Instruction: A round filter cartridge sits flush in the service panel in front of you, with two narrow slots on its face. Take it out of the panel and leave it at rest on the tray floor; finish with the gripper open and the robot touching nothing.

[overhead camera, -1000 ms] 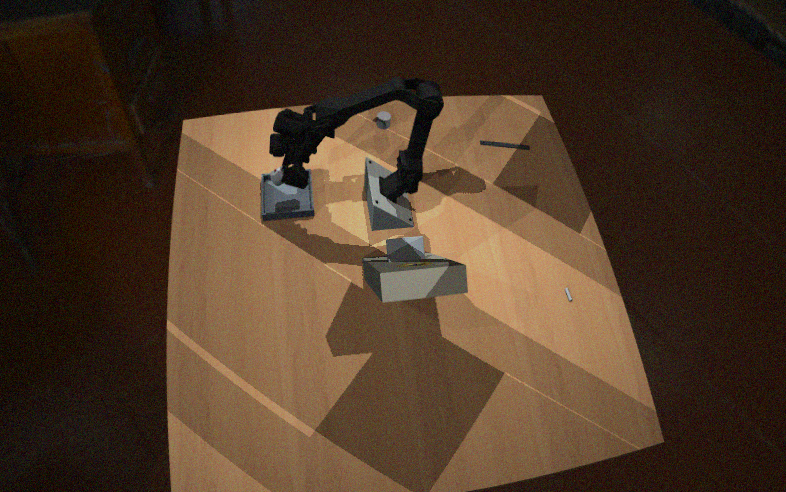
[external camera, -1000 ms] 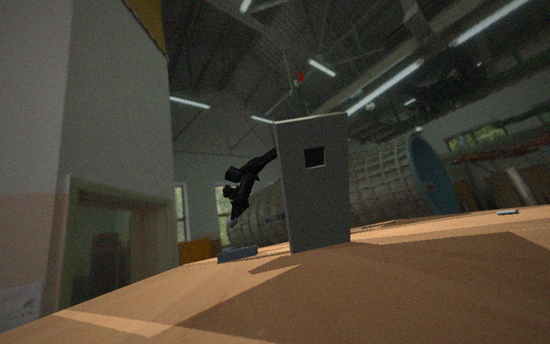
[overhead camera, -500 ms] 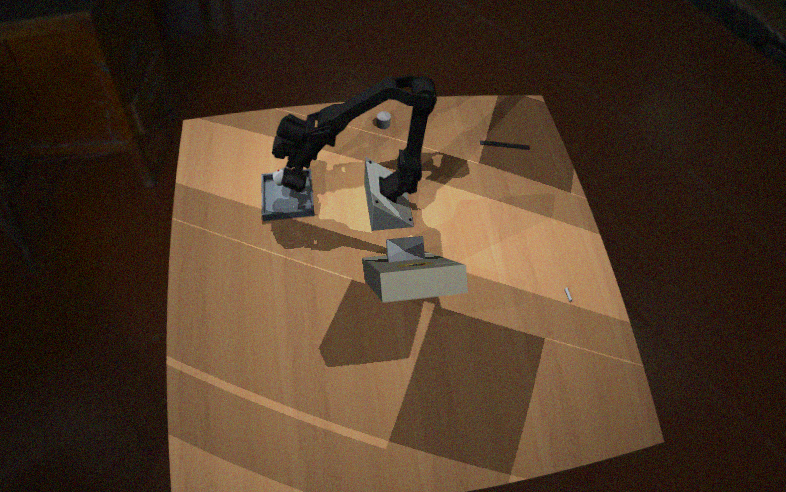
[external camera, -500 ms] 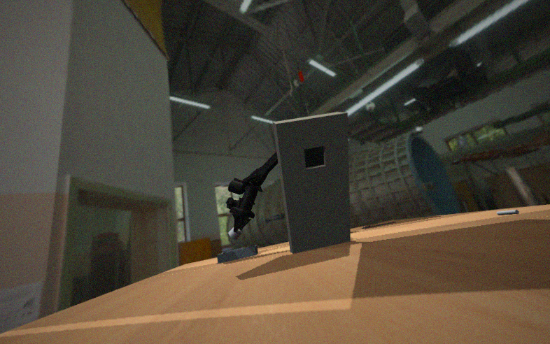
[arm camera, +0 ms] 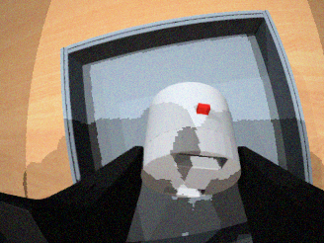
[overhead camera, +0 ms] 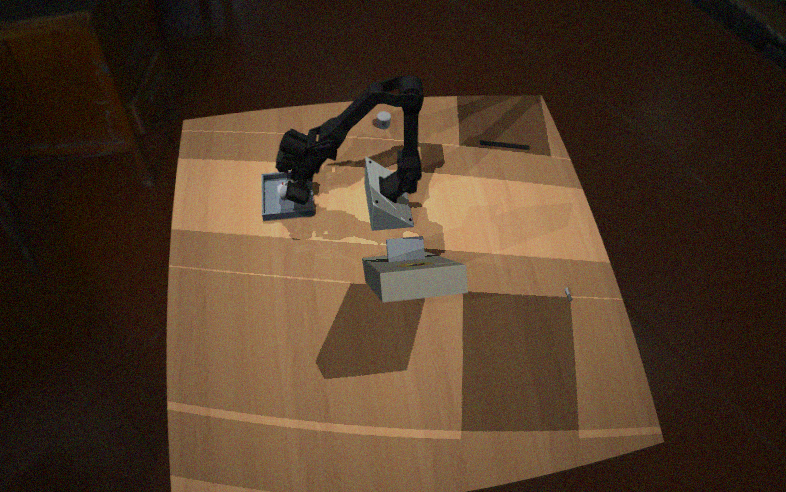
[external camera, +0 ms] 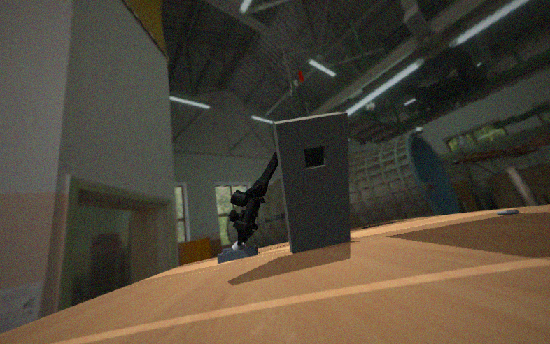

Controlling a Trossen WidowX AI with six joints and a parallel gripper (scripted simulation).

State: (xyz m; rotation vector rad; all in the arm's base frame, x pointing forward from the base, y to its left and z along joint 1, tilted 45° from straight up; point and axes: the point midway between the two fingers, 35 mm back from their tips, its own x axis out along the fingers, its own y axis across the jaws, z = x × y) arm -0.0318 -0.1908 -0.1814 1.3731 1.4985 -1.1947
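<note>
My gripper tip is now right at the filter cartridge. The rest, counted from my gripper tip: grey service panel (350 mm ahead, 310 mm to the left, 130 mm above); small grey pin (350 mm ahead, 780 mm to the left, 40 mm below); blue-grey tray (10 mm to the right, 40 mm below).
</note>
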